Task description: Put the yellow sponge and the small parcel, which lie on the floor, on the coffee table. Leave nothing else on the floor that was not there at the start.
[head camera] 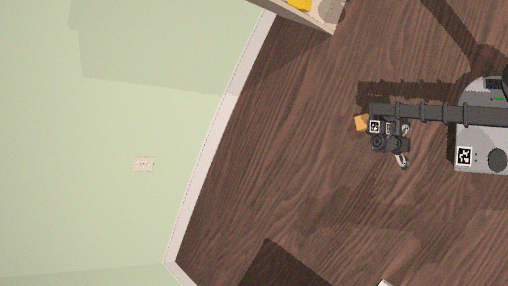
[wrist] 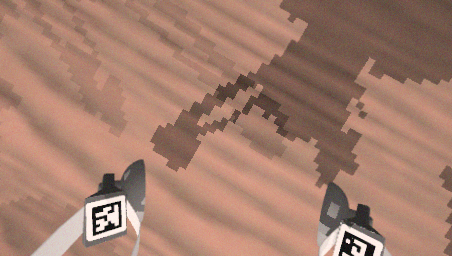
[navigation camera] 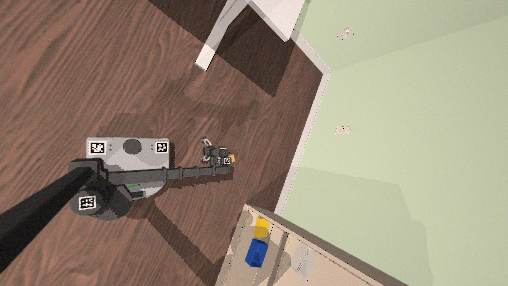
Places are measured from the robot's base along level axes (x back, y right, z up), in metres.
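Where they show: gripper, fingertip midpoint: [wrist: 232, 190] [navigation camera: 202, 149]; robot's base, origin of the base link: [head camera: 496, 159] [navigation camera: 132, 145].
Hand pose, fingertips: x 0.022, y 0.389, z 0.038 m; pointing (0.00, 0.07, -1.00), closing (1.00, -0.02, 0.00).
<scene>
Things, the pixels of their centre, and the offset from my fingertips.
- small orange-tan box, body centre: [head camera: 364, 122] [navigation camera: 229, 158] dx +0.073, dy +0.204, dz -0.013 m
- yellow block, body centre: [navigation camera: 262, 226] dx +0.591, dy +0.443, dz +0.085 m
- blue block, body centre: [navigation camera: 256, 252] dx +0.768, dy +0.389, dz +0.100 m
A small orange-tan box [head camera: 361, 122] [navigation camera: 232, 158], perhaps the small parcel, lies on the floor, partly hidden by the wrist in the head and navigation views. My gripper [head camera: 404, 145] [navigation camera: 203, 151] [wrist: 232, 190] is open, with bare floor showing between its fingers in the wrist view. It is on the side of the wrist away from the box, towards the robot's base. The box does not show in the wrist view. I cannot make out the yellow sponge on the floor, and I cannot tell whether the white furniture is the coffee table.
White furniture [navigation camera: 279, 15] with a leg [navigation camera: 212, 49] stands at the top of the navigation view. A beige open unit [navigation camera: 278, 258] holds a yellow block [navigation camera: 261, 226] and a blue block [navigation camera: 256, 253]. A green wall [head camera: 125, 115] [navigation camera: 410, 120] runs beyond the box. The base [head camera: 480, 142] [navigation camera: 142, 159] is beside the gripper.
</scene>
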